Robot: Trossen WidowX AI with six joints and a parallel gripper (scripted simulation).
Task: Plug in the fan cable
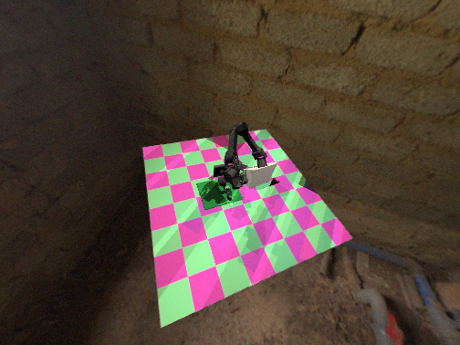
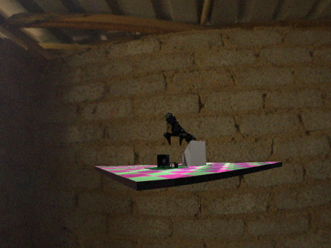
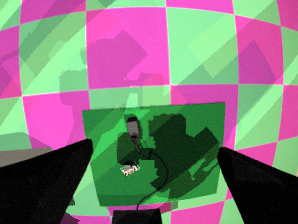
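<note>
The dark plug lies 3 cm behind my gripper tip, 3 cm to the right of it and 17 cm below it. From my gripper tip the other things lie so: green board (2 cm ahead, 12 cm to the right, 20 cm below); black fan (6 cm behind, 26 cm to the right, 13 cm below).
</note>
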